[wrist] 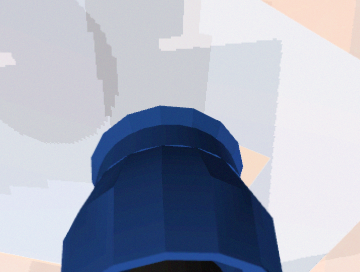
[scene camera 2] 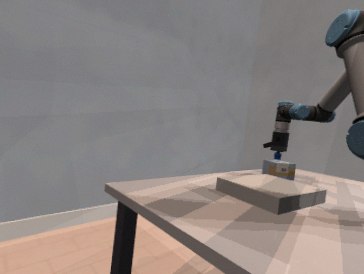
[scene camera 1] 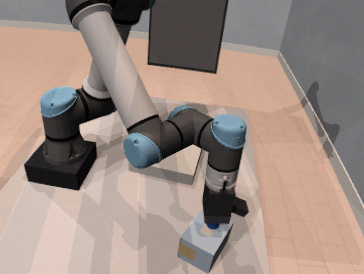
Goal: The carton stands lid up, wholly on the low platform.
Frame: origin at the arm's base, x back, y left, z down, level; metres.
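Seen in the pictures: end effector, tool point: (wrist: 168,174) (scene camera 2: 277,159) (scene camera 1: 212,224); arm's base, origin of the base link: (scene camera 1: 65,152).
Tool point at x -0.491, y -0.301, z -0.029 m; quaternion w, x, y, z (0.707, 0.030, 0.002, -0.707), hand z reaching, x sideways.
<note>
Pixels of each thing's top centre, then the offset from my tool point to it. "spot": a spot on its surface instead. Level surfaces: height alone.
- carton, middle of its top: (wrist: 189,176) (scene camera 1: 208,229) (scene camera 2: 279,161) dx +0.012, dy -0.006, dz +0.014 m
- table, its level: dz +0.103 m
- low platform, middle of its top: (scene camera 1: 171,143) (scene camera 2: 271,183) dx +0.113, dy +0.442, dz +0.055 m
- tan patch, surface spot: (wrist: 253,167) (scene camera 1: 208,235) spot: dx +0.012, dy -0.026, dz +0.014 m
The carton (scene camera 1: 202,249) (scene camera 2: 279,169) (wrist: 241,87) is a pale grey-blue box with tan labels. It stands on the table (scene camera 1: 87,230) (scene camera 2: 176,206) near its edge, beside the low platform (scene camera 1: 182,164) (scene camera 2: 264,188) and not on it. Its lid faces up, with a tan patch (scene camera 1: 206,231) (wrist: 253,167) in the middle. My gripper, a blue suction cup (scene camera 1: 212,226) (scene camera 2: 277,155) (wrist: 167,140), points straight down at the lid, just beside the patch. It is right at the surface; I cannot tell if it touches. It holds nothing.
The arm's black base (scene camera 1: 59,168) stands on the table's far left corner. The arm's elbow and wrist joints hang over the platform. A dark panel (scene camera 1: 184,32) stands on the floor behind. The table edge runs close by the carton.
</note>
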